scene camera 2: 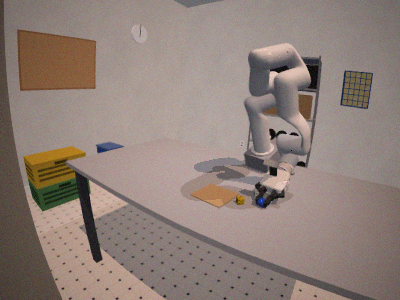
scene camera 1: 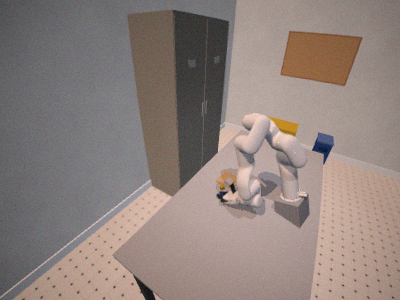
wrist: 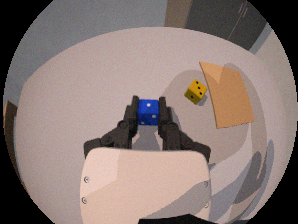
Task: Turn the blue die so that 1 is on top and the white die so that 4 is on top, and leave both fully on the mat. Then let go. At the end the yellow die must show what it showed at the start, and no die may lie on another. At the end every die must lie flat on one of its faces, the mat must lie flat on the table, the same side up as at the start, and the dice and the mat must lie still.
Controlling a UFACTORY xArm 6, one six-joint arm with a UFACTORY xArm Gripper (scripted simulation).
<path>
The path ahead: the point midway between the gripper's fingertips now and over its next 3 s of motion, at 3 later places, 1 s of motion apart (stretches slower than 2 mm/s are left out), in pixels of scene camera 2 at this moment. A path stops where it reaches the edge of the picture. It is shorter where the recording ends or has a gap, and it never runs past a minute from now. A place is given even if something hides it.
My gripper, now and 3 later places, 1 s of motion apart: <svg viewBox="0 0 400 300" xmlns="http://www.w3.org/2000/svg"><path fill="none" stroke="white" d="M260 204L266 195L269 180L268 178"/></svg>
</path>
